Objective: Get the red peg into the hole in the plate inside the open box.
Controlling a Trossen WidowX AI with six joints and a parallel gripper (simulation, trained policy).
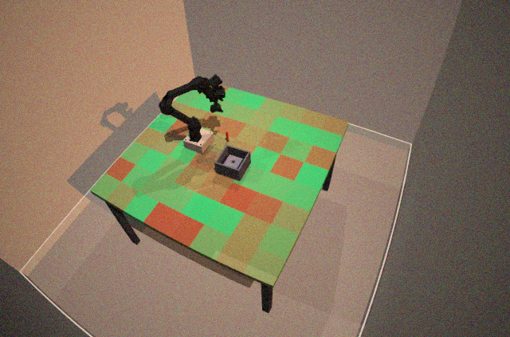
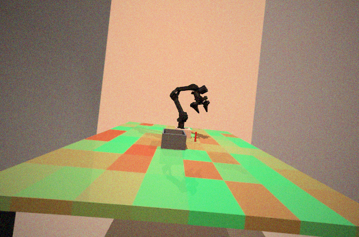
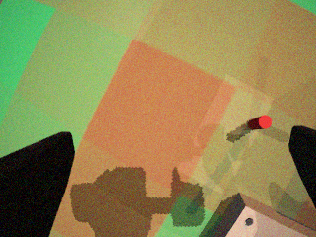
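The red peg is 30 mm ahead of my gripper tip, 60 mm to the right of it and 200 mm below it. From my gripper tip the other things lie so: dark box 150 mm ahead, 260 mm to the right, 220 mm below; then pale plate 150 mm ahead, 260 mm to the right, 200 mm below.
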